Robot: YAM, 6 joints.
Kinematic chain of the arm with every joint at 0, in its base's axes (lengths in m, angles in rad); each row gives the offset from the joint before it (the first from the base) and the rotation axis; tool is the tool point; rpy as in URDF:
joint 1: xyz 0 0 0.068 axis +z
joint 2: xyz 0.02 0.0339 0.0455 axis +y
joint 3: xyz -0.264 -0.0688 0 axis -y
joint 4: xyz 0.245 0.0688 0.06 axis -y
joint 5: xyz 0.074 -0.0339 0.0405 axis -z
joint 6: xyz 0.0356 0 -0.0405 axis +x
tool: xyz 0 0 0 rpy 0 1.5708 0
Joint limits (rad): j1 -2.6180..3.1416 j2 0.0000..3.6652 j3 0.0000..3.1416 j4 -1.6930..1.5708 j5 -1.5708..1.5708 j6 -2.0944..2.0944
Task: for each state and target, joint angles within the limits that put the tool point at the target. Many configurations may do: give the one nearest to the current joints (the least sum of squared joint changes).
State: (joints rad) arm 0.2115 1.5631 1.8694 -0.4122 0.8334 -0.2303
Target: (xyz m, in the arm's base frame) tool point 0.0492 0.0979 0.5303
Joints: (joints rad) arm 1.2804 0.9115 1.6269 -0.6948 0.5664 -0.2303
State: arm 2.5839 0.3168 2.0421 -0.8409 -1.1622 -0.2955
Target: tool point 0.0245 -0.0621 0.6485
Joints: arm 2.4340 0.9734 2.2828 -0.5212 -1.0722 -0.2955
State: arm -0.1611 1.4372 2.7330 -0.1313 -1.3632 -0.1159
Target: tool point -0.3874 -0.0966 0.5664
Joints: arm 0.3028 0.8405 2.9581 0.1382 -0.7142 -0.1159
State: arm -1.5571 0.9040 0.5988 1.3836 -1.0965 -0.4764
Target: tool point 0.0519 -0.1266 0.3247
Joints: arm -1.4215 0.7975 0.3551 1.4103 -1.1498 -0.4764
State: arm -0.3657 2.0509 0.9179 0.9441 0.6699 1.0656
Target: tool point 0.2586 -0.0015 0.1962
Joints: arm 0.0851 1.4210 0.3833 1.0593 0.7196 1.0656
